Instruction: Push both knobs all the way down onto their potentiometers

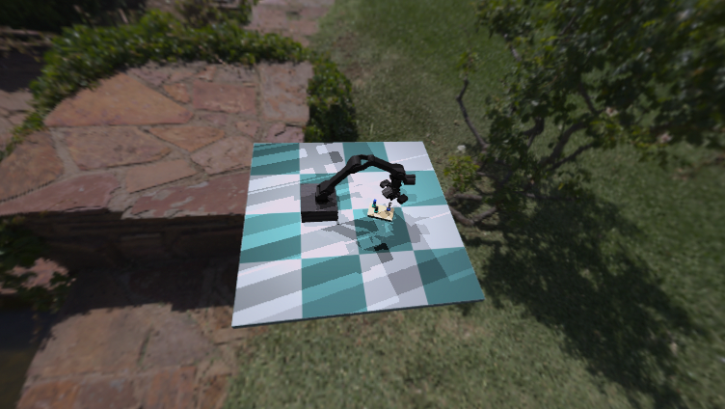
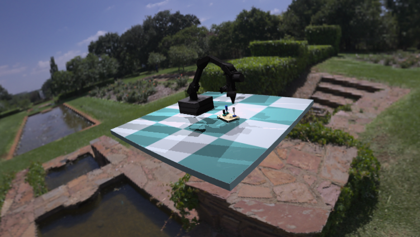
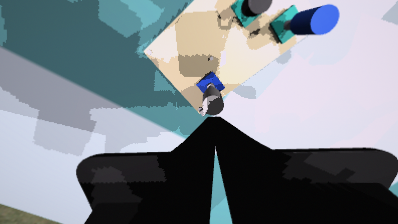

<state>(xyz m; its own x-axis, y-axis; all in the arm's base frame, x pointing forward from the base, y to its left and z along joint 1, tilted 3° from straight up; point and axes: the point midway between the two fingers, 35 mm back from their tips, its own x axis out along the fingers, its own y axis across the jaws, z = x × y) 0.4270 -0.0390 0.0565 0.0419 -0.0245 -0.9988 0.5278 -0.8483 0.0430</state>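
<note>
Right now my gripper tip is 6 cm above the blue potentiometer.
</note>
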